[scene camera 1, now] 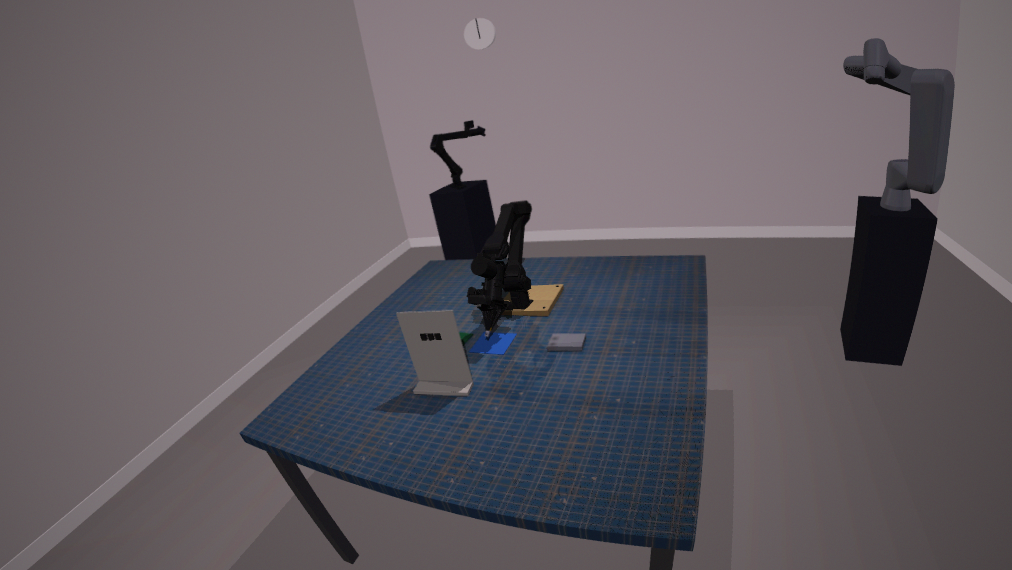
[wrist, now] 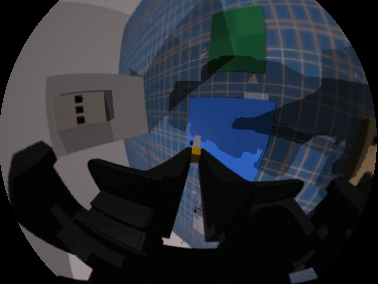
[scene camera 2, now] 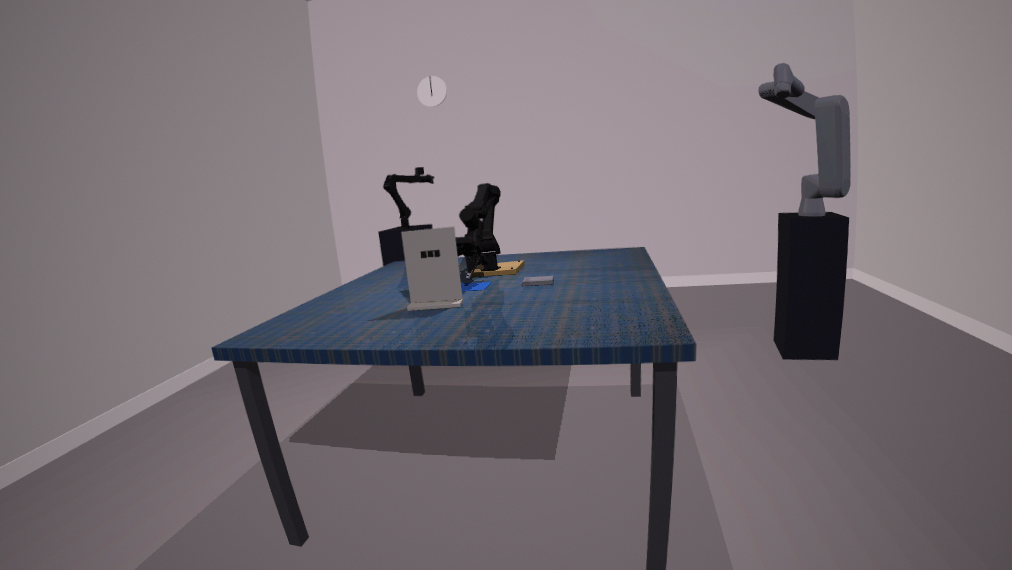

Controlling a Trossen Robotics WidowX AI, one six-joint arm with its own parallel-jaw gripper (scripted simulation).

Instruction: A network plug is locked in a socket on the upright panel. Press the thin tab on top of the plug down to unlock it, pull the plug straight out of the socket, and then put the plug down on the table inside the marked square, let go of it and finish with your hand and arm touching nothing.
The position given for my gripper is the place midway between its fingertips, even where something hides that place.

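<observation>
From scene camera 1 I can see my gripper (scene camera 1: 488,330). The wrist view gives me the gripper again (wrist: 195,151), plus a green patch (wrist: 237,43), an upright panel (wrist: 83,110) and a blue marked square (wrist: 236,131). My gripper is in scene camera 2 as well (scene camera 2: 469,273), but scene camera 2 does not show the green patch, since the patch is hidden by the upright panel there.
</observation>
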